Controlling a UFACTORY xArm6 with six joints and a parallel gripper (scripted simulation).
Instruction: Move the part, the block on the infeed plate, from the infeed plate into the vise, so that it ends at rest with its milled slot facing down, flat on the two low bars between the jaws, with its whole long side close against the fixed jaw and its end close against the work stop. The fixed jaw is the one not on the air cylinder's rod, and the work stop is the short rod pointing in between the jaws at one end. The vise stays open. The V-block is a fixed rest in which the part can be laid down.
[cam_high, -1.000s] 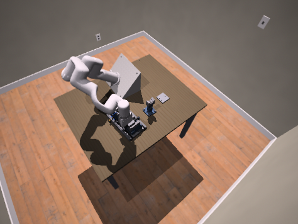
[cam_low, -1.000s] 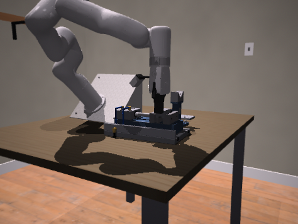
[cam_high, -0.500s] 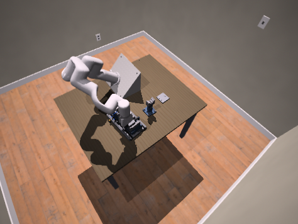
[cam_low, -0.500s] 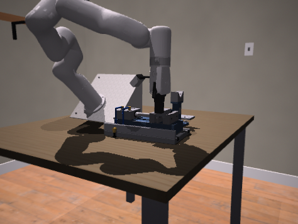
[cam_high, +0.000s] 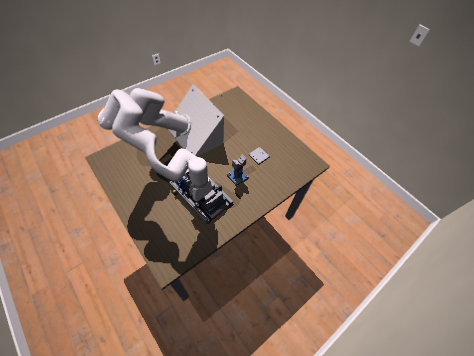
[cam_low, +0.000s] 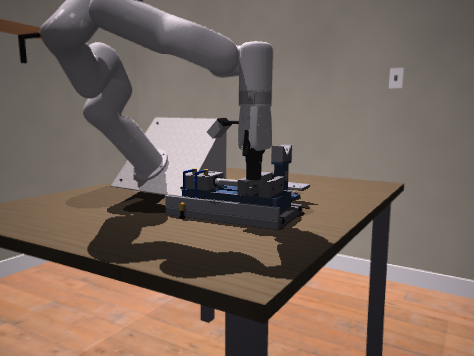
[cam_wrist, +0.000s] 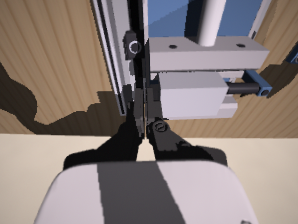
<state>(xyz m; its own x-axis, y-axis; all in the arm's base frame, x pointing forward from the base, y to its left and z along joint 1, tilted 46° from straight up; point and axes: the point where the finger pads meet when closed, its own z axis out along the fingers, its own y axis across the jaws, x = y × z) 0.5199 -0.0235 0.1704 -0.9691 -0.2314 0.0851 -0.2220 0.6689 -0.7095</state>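
The part lies 1 cm behind my hand, 4 cm to the left of it and 3 cm below it. From my hand the other things lie so: moving jaw 5 cm behind, 5 cm to the left, 4 cm below; fixed jaw 2 cm ahead, 6 cm to the left, 4 cm below; work stop 2 cm behind, 10 cm to the left, 3 cm below.
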